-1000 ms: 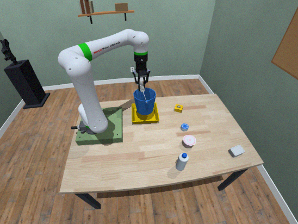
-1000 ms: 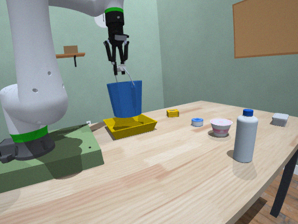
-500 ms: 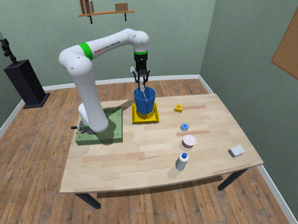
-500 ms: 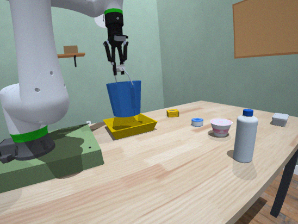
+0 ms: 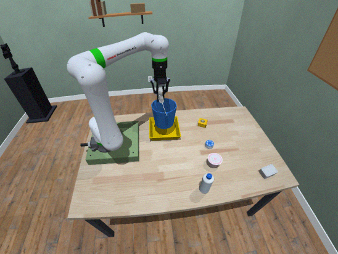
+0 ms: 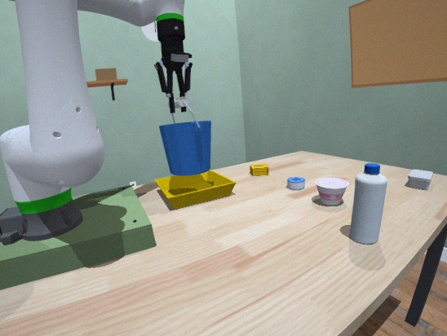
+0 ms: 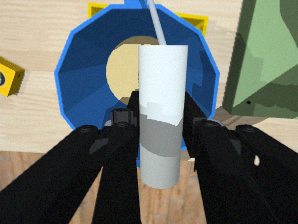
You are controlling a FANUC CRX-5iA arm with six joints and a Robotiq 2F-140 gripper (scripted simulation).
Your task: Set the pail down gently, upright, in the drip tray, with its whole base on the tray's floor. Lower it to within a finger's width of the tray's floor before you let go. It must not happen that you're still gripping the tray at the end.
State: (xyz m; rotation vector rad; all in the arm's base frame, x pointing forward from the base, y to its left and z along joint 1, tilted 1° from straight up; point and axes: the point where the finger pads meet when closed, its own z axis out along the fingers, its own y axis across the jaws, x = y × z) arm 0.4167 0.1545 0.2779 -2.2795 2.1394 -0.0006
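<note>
Right now the blue pail is 2 cm ahead of my hand and 10 cm below it. The rest, counted from my hand: white bottle 21 cm ahead, 55 cm to the right, 25 cm below; then yellow drip tray 2 cm ahead, 32 cm below; then grey box 70 cm ahead, 52 cm to the right, 31 cm below.
</note>
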